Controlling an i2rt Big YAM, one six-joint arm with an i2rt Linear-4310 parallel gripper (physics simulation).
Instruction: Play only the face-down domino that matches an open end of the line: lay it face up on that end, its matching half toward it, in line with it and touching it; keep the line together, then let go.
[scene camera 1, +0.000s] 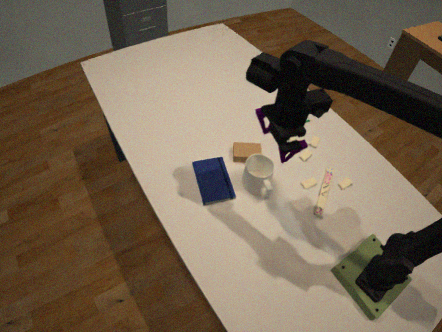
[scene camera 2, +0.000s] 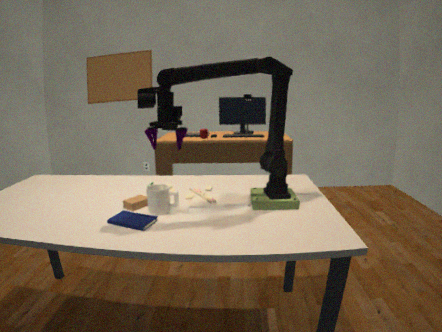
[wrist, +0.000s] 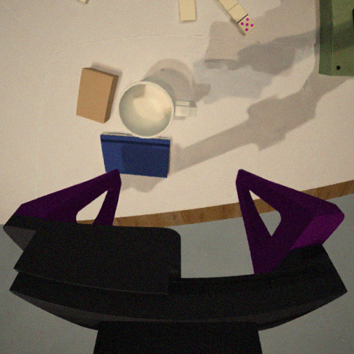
Labels:
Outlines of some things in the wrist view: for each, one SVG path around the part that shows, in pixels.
My gripper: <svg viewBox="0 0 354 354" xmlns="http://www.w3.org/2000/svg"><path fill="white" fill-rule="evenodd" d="M3 225L4 232L23 250L13 267L18 271L18 274L8 290L25 301L32 303L34 306L46 310L48 313L52 313L82 327L98 330L93 354L262 354L258 336L259 330L269 329L294 320L301 315L324 306L326 303L347 292L341 277L322 246L322 243L327 240L329 235L343 221L344 214L339 207L332 202L308 195L305 192L268 181L244 169L238 169L235 186L254 274L222 277L181 277L181 236L176 230L164 227L112 225L122 183L118 169L113 169L88 181L24 202L18 206L18 209L15 210ZM249 190L280 213L280 223L277 225L273 235L270 235L259 216ZM107 190L103 204L93 223L77 223L77 212Z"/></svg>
A brown block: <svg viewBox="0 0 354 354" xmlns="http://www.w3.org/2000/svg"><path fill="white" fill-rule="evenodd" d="M81 67L76 114L104 124L110 118L114 91L119 76L92 67Z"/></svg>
A blue notebook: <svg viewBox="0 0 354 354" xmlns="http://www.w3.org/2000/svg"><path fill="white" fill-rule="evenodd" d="M100 133L105 172L118 169L119 173L167 178L169 137L140 138L126 133Z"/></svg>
A grey-white mug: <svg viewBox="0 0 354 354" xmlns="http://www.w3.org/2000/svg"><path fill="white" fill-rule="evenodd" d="M117 98L116 109L120 124L133 136L140 138L153 138L164 133L171 125L174 115L197 116L195 100L176 100L173 88L166 81L157 77L147 77L129 84Z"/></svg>

